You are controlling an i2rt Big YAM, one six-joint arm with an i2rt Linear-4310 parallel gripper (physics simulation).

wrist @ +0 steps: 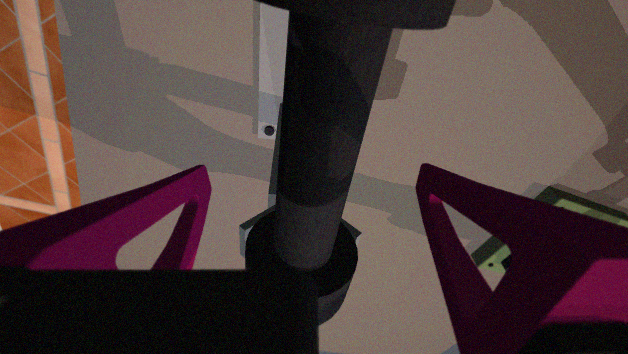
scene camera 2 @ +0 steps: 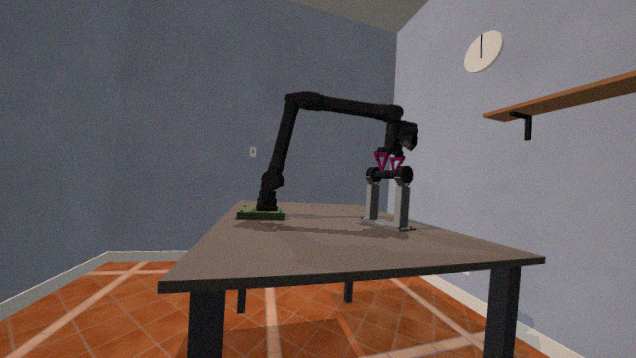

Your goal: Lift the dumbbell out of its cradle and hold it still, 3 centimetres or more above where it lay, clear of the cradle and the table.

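Where they show: gripper, between the fingertips: (wrist: pixel 313 176) (scene camera 2: pixel 387 172); arm's base, origin of its link: (scene camera 2: pixel 266 209).
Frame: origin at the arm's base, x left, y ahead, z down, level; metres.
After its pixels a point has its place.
A black dumbbell (scene camera 2: pixel 385 174) {x -0.182, y 0.474, z -0.187 m} (wrist: pixel 320 150) {x -0.191, y 0.496, z -0.207 m} lies level across the tops of the two grey posts of its cradle (scene camera 2: pixel 402 206) {x -0.272, y 0.496, z -0.063 m} (wrist: pixel 270 75) {x -0.131, y 0.519, z 0.021 m}. Its handle runs up and down the wrist view, with one round end low in the middle and the other at the top edge. My gripper (scene camera 2: pixel 389 169) {x -0.172, y 0.492, z -0.200 m} (wrist: pixel 313 176) {x -0.172, y 0.492, z -0.200 m} is open, with its magenta fingers pointing down. In the wrist view one finger stands on each side of the handle, with a gap on both sides. In the scene view the fingertips are at or just above the handle; their exact height is hard to tell.
The cradle stands on the brown table (scene camera 2: pixel 310 255) {x -0.488, y 0.073, z 0.029 m}. The arm's green base plate (scene camera 2: pixel 260 215) {x -0.099, y -0.027, z 0.011 m} (wrist: pixel 487 257) {x 0.053, y 0.072, z 0.003 m} is at the left in the scene view and shows behind the right finger in the wrist view. A wooden shelf (scene camera 2: pixel 575 96) and a clock (scene camera 2: pixel 483 51) are on the wall.
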